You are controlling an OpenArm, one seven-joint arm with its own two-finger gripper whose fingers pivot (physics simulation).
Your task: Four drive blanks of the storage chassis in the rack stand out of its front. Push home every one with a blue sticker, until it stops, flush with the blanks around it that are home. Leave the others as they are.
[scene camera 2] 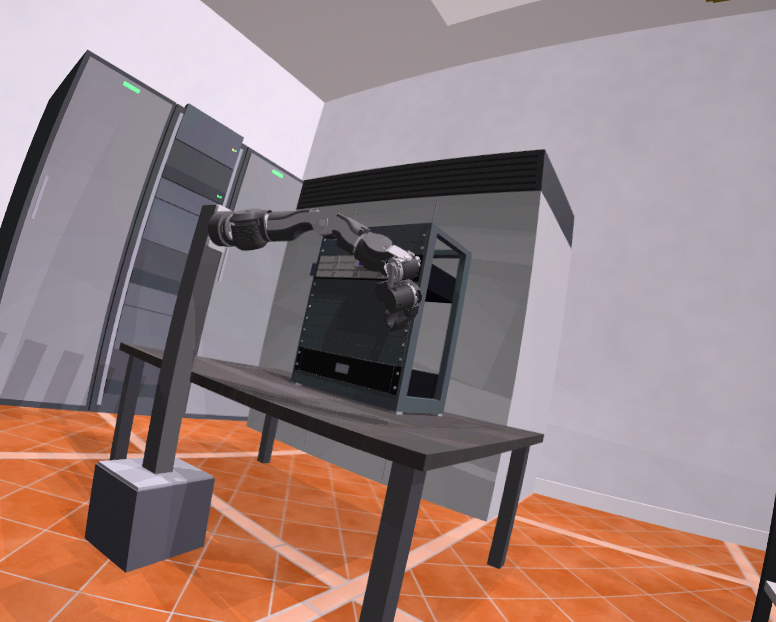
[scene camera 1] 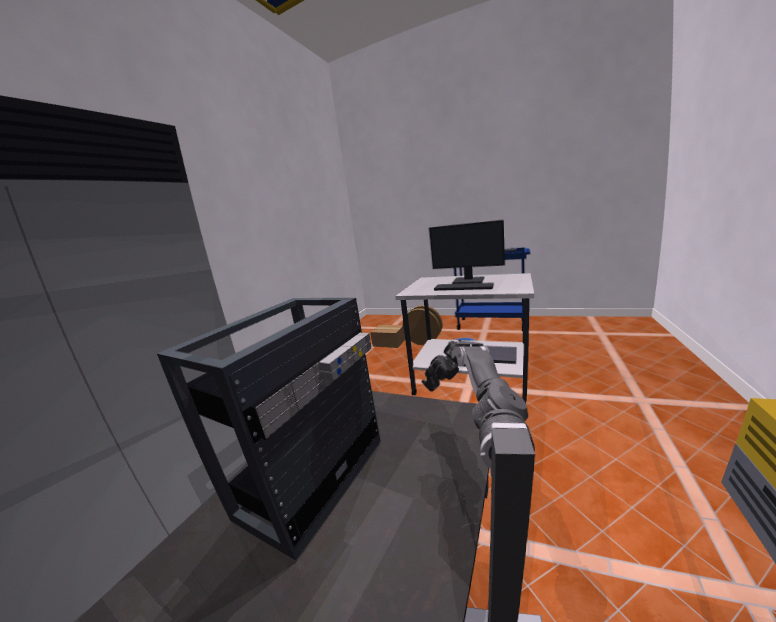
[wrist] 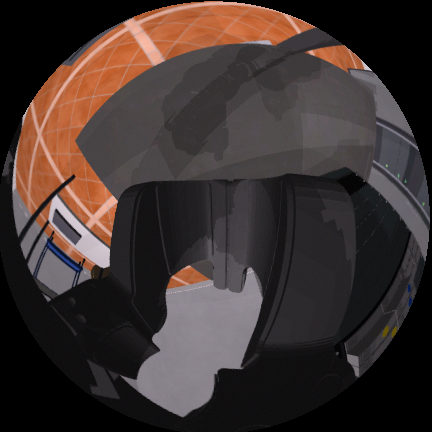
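The storage chassis point(scene camera 1: 285, 403) point(scene camera 2: 335, 266) is a pale band of blanks high in the dark rack point(scene camera 1: 291, 333) point(scene camera 2: 412, 362). Two blanks with blue stickers, upper point(scene camera 1: 339, 360) point(wrist: 410, 301) and lower point(scene camera 1: 338, 371) point(wrist: 409, 288), stand out of its front, one above the other. Beside them, towards the rack's far end in scene camera 1, two blanks with yellow stickers point(scene camera 1: 354, 349) point(scene camera 1: 360, 354) point(wrist: 385, 331) point(wrist: 394, 332) also stand out. My gripper point(scene camera 1: 430, 382) point(scene camera 2: 397, 322) point(wrist: 234, 236) is shut and empty, in front of the rack and apart from it. In scene camera 2 the arm hides part of the chassis.
The rack stands on a dark table point(scene camera 1: 388, 518) point(scene camera 2: 479, 439) point(wrist: 320, 125). My arm reaches from a post point(scene camera 1: 511, 518) point(scene camera 2: 178, 362) at the table's edge. A white desk point(scene camera 1: 466, 286) with a monitor point(scene camera 1: 467, 244) stands beyond. A large grey cabinet point(scene camera 2: 492, 259) is behind the rack.
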